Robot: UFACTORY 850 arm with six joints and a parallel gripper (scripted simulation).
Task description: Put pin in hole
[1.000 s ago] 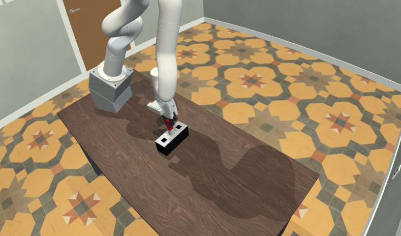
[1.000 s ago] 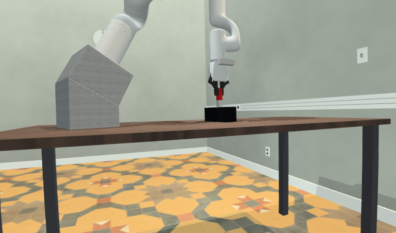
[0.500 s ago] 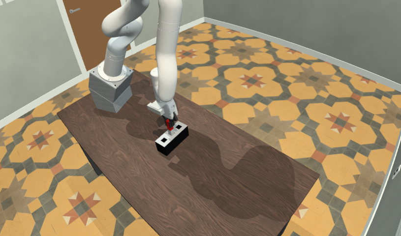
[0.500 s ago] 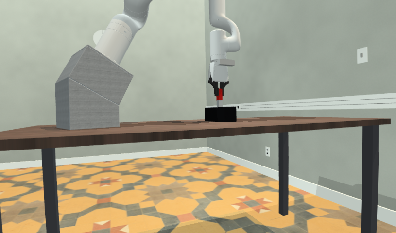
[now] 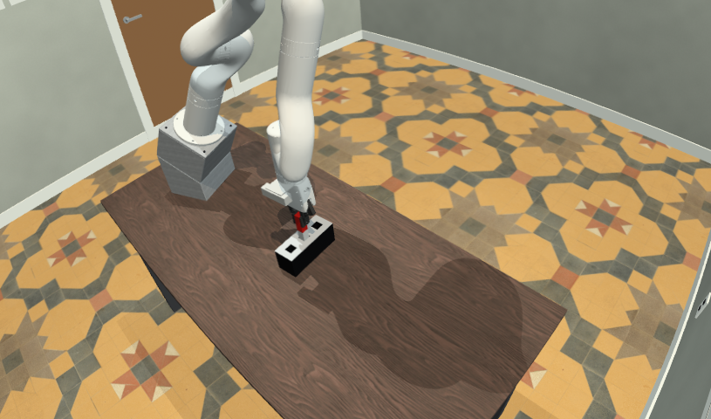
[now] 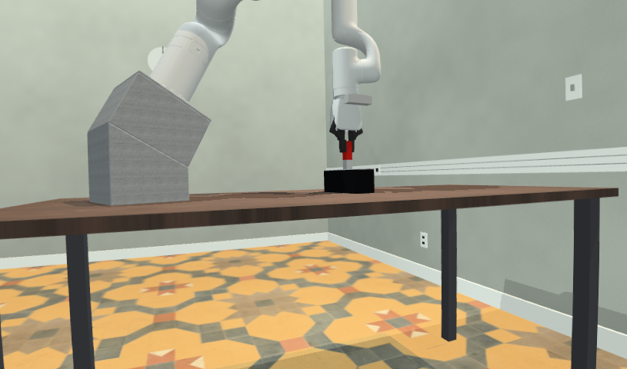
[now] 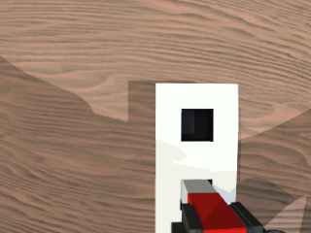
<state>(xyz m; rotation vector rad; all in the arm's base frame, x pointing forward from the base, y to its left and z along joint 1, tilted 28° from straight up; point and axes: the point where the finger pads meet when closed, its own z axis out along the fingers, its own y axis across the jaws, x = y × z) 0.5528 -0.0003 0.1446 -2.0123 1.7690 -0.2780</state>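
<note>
Now: hand 1 cm above the pin. Also, from my hand: black block 11 cm below.
</note>
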